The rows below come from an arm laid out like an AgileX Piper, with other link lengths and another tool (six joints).
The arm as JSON. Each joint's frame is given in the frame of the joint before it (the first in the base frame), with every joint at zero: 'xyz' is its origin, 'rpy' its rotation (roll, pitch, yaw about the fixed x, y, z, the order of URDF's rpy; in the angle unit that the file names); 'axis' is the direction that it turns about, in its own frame. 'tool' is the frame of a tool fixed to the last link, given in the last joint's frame.
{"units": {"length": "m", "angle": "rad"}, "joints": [
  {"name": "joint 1", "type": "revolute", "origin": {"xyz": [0.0, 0.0, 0.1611], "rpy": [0.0, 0.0, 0.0]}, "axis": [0.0, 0.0, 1.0]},
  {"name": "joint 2", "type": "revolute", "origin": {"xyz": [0.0, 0.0, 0.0], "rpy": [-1.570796, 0.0, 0.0]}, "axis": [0.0, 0.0, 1.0]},
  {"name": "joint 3", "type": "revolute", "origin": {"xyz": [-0.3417, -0.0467, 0.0], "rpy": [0.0, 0.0, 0.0]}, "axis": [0.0, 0.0, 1.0]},
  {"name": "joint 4", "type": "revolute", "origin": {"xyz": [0.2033, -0.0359, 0.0], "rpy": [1.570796, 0.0, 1.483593]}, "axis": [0.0, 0.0, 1.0]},
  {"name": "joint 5", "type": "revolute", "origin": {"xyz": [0.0, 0.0, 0.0], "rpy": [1.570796, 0.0, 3.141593]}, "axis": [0.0, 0.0, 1.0]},
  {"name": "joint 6", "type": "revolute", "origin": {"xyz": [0.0, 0.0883, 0.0], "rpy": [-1.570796, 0.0, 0.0]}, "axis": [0.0, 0.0, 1.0]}
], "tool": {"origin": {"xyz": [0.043, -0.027, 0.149], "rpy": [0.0, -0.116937, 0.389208]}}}
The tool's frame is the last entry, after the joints.
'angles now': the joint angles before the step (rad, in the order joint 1, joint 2, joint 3, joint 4, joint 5, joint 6). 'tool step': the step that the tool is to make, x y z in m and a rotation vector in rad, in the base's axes. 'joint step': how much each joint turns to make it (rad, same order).
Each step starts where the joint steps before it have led.
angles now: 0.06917 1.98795 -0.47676 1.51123 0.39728 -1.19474
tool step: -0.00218 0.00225 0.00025 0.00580 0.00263 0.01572
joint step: 0.00002 0.00091 0.00002 -0.01640 0.00826 0.00189
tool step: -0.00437 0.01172 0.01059 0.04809 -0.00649 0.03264
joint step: -0.00003 -0.02006 -0.00003 -0.03649 0.05276 0.01276
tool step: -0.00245 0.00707 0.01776 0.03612 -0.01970 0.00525
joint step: 0.00002 -0.05342 0.00091 -0.04743 0.03884 0.05508
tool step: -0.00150 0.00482 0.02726 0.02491 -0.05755 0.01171
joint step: 0.00000 -0.09195 -0.00001 -0.05558 0.02893 0.05703
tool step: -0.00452 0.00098 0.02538 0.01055 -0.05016 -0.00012
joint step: 0.00001 -0.09812 0.00092 -0.07057 0.01789 0.08504
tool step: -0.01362 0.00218 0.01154 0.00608 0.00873 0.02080
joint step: -0.00002 -0.05937 0.00000 -0.10942 0.03667 0.11032
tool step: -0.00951 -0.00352 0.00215 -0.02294 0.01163 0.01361
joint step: 0.00000 -0.03372 0.00000 -0.09494 0.00817 0.08706
